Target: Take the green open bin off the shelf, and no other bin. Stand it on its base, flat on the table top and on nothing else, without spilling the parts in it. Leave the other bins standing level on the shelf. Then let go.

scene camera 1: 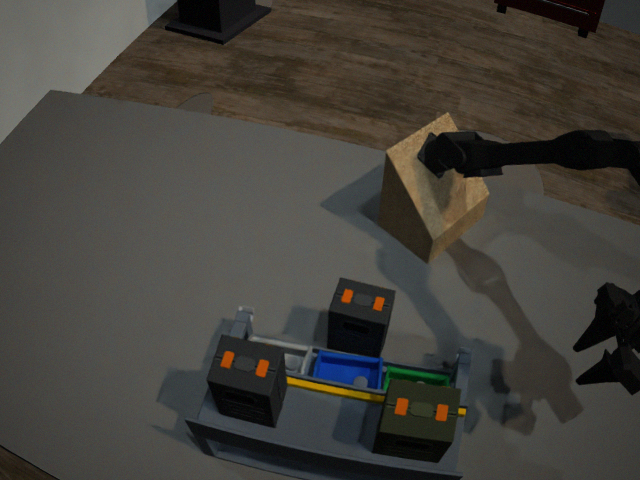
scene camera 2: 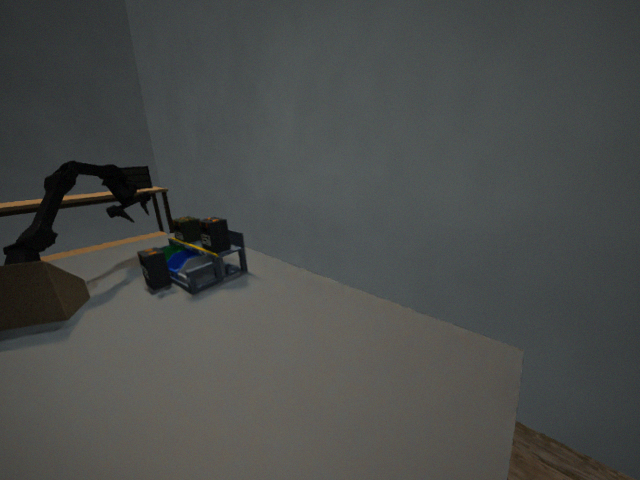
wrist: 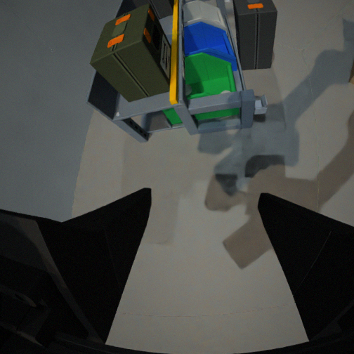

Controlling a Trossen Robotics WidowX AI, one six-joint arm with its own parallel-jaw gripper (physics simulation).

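Seen in the pictures: gripper, fingertip midpoint: (scene camera 1: pixel 575 366) (scene camera 2: pixel 141 218); arm's base at its link origin: (scene camera 1: pixel 435 155) (scene camera 2: pixel 19 272).
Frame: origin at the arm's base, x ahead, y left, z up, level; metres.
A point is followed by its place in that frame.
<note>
The green open bin (scene camera 1: pixel 400 374) {x 0.364, y 0.124, z -0.130 m} (scene camera 2: pixel 173 251) {x 0.411, y 0.218, z -0.102 m} (wrist: pixel 207 75) stands level in the end bay of the shelf (scene camera 1: pixel 320 421) {x 0.528, y 0.070, z -0.054 m} (wrist: pixel 246 107), with light round parts in it. In scene camera 1 an olive case partly hides it. The blue bin (scene camera 1: pixel 343 367) {x 0.391, y 0.033, z -0.147 m} (scene camera 2: pixel 180 259) {x 0.426, y 0.108, z -0.108 m} (wrist: pixel 202 40) is beside it, and the grey-white bin (scene camera 1: pixel 294 360) {x 0.425, y -0.039, z -0.137 m} (wrist: pixel 202 14) is beyond the blue one. My gripper (scene camera 1: pixel 576 365) {x 0.319, y 0.372, z 0.039 m} (scene camera 2: pixel 140 217) {x 0.319, y 0.372, z 0.039 m} (wrist: pixel 206 197) is open and empty. It hangs above the table, off the green bin's end of the shelf and apart from it.
A yellow bar (scene camera 1: pixel 336 388) {x 0.473, y 0.064, z -0.044 m} (wrist: pixel 174 55) runs along the bins. The olive case (scene camera 1: pixel 421 428) {x 0.507, y 0.204, z 0.040 m} (wrist: pixel 125 60) and a dark case (scene camera 1: pixel 245 387) {x 0.577, y -0.009, z 0.065 m} stand on the shelf's upper board. Another dark case (scene camera 1: pixel 360 320) {x 0.361, y 0.040, z -0.032 m} (wrist: pixel 254 35) stands on the table. A wooden block (scene camera 1: pixel 408 217) {x 0.101, y 0.000, z -0.077 m} (scene camera 2: pixel 36 294) {x 0.032, y -0.053, z -0.060 m} is near my arm's base.
</note>
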